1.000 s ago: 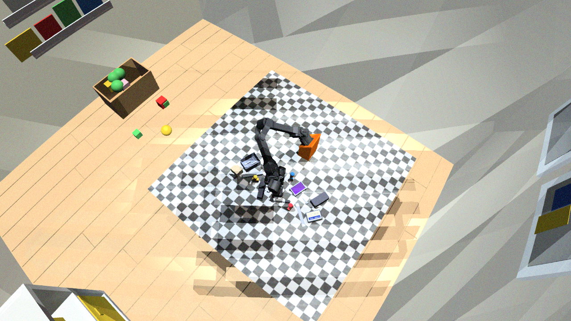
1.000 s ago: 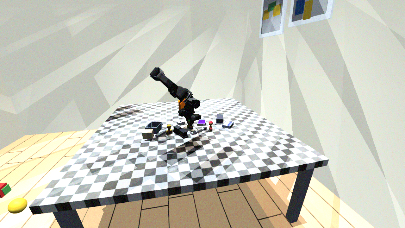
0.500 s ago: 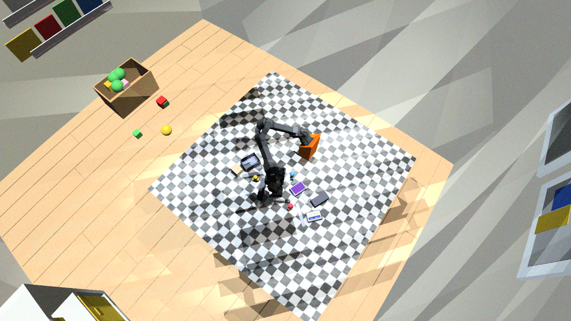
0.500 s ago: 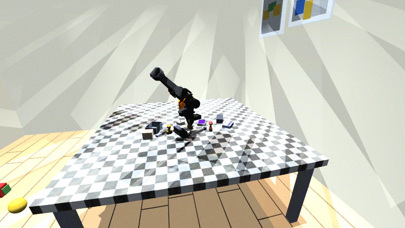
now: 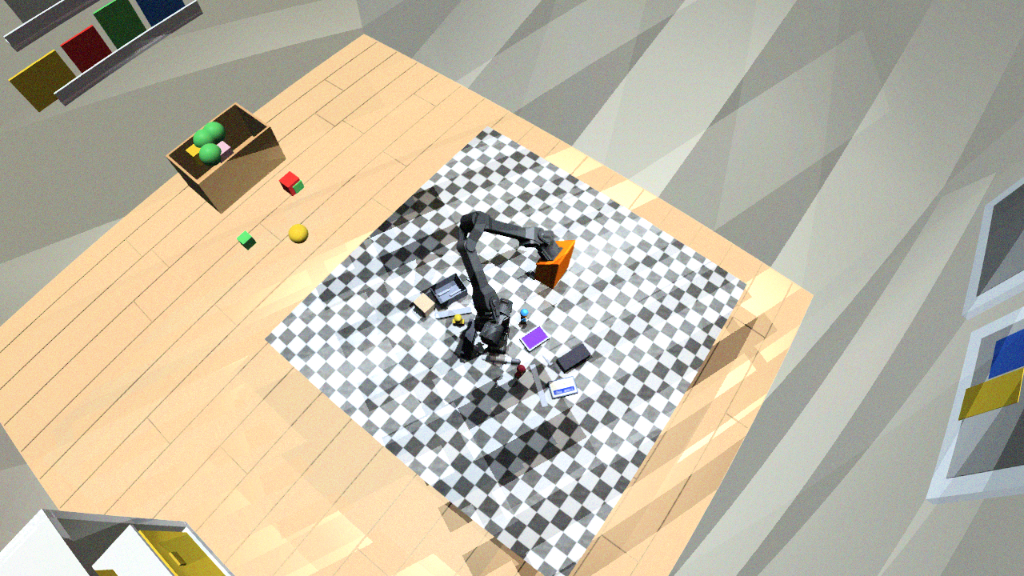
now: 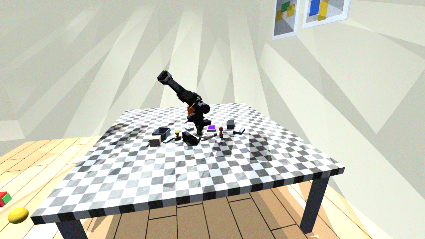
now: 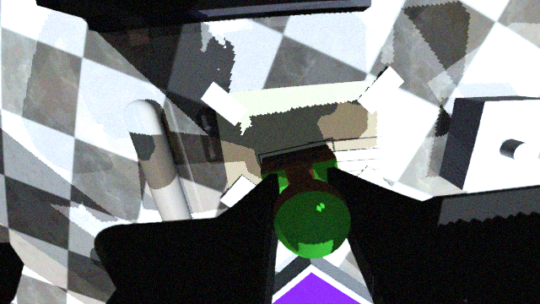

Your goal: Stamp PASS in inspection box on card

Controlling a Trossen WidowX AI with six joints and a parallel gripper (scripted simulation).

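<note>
Now: gripper tip right at the green-knobbed stamp. The rest, counted from my gripper tip: blue-knobbed stamp: 110 mm behind, 20 mm to the left; then white marker: 70 mm to the left, 50 mm ahead, 10 mm below; then cream card: 30 mm below, 10 mm to the right.
</note>
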